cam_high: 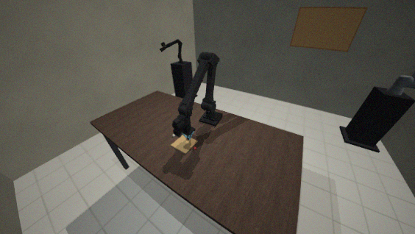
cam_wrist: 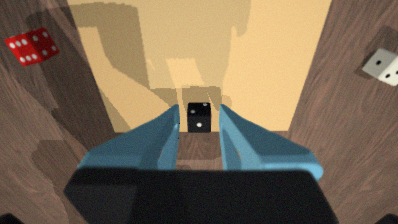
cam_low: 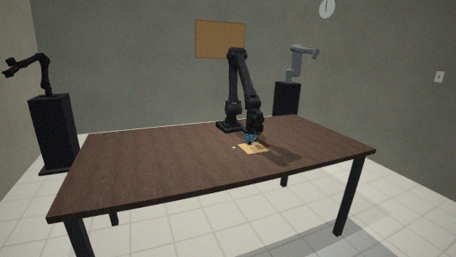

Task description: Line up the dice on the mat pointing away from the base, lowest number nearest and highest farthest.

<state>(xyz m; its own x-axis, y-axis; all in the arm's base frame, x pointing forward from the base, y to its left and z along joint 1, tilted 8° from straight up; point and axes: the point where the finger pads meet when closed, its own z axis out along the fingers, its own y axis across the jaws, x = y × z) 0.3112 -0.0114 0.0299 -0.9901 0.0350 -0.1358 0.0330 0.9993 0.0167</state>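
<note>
Right now my hand is right at the black die. The rest, counted from my hand: white die 3 cm ahead, 12 cm to the right, 1 cm below; red die 5 cm ahead, 10 cm to the left, 1 cm below; tan mat 5 cm ahead, 1 cm below.
</note>
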